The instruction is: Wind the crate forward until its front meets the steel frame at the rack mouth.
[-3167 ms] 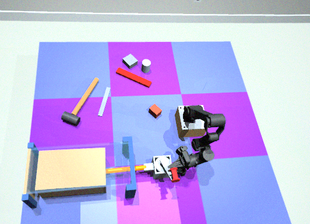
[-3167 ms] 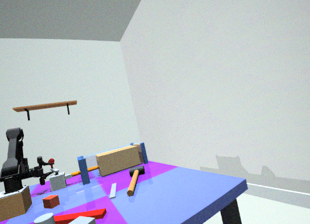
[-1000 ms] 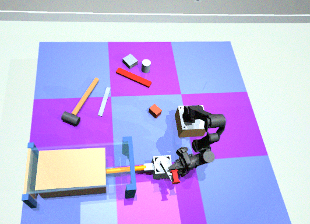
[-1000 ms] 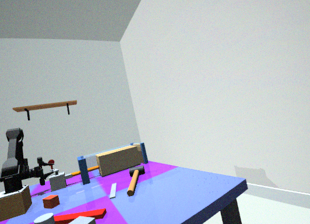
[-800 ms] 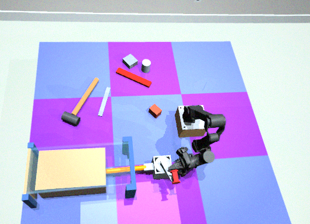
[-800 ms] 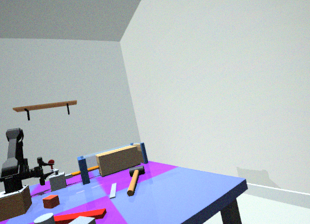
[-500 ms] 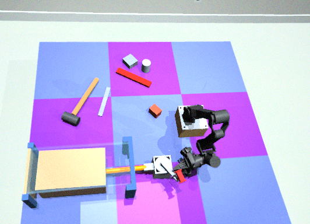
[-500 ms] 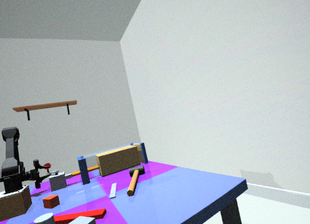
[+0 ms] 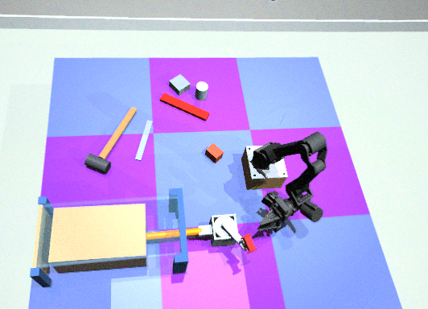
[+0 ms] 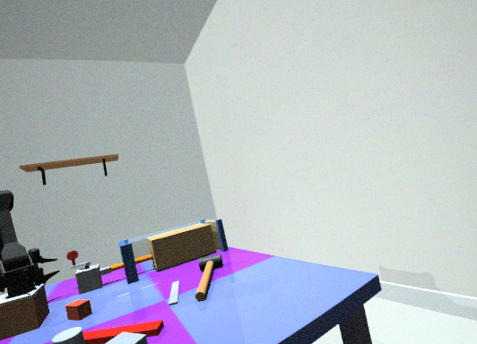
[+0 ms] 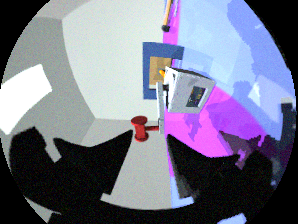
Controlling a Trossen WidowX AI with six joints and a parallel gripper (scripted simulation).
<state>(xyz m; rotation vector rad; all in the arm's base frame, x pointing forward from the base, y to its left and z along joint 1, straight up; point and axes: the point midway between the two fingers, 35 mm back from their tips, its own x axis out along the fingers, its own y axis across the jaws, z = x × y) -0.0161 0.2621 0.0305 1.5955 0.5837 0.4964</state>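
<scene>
The red knob lies 4 cm ahead of my gripper tip, 7 cm to the left of it and 1 cm above it. From my gripper tip the other things lie so: winch handle 7 cm ahead, 4 cm to the left, 2 cm below; winch 10 cm ahead, 1 cm to the right, 10 cm below; grey strip 48 cm ahead, 37 cm to the right, 13 cm below.
</scene>
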